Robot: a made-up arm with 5 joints. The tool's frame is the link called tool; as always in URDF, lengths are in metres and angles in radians.
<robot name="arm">
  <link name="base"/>
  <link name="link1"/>
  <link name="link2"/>
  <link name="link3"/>
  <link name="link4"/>
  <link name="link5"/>
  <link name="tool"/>
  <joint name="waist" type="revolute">
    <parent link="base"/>
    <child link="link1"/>
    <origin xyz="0 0 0.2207"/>
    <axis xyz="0 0 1"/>
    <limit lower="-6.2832" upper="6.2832"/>
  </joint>
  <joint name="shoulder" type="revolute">
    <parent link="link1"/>
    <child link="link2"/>
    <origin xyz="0 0 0"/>
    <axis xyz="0 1 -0.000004"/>
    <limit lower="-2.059" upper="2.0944"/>
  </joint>
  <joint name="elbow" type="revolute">
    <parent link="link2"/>
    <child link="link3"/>
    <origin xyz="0.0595 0 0.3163"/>
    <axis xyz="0 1 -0.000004"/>
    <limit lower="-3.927" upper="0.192"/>
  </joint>
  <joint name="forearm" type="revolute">
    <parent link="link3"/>
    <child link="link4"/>
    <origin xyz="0.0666 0 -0.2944"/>
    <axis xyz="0 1 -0.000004"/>
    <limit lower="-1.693" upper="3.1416"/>
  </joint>
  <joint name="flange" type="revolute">
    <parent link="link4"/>
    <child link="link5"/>
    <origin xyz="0.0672 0 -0.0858"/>
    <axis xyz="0 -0.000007 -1"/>
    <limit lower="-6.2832" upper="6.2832"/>
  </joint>
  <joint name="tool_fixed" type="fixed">
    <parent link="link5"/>
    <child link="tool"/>
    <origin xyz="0 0 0" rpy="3.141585 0 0"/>
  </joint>
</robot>
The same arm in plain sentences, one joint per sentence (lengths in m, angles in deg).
The arm has five revolute joints in a row. What follows holds with every joint at zero, and every direction is one of the base frame's.
The first joint lies 0.2207 m along +z from the base frame's origin and rotates about +z, from -360 to 360 deg.
The second joint lies at the same point as the first joint and rotates about +y, from -117.97 to 120 deg.
The third joint lies 0.0595 m along +x and 0.3163 m along +z from the second joint and rotates about +y, from -225 to 11 deg.
The fourth joint lies 0.0666 m along +x and 0.2944 m along -z from the third joint and rotates about +y, from -97 to 180 deg.
The fifth joint lies 0.0672 m along +x and 0.0858 m along -z from the fourth joint and rotates about -z, from -360 to 360 deg.
The tool frame, which is the frame that the pose is given for, lies at the same point as the fifth joint; its axes are the base frame's turned by roll 180, pitch 0 and yaw 0 deg (as in URDF: about the fixed x, then y, then z).

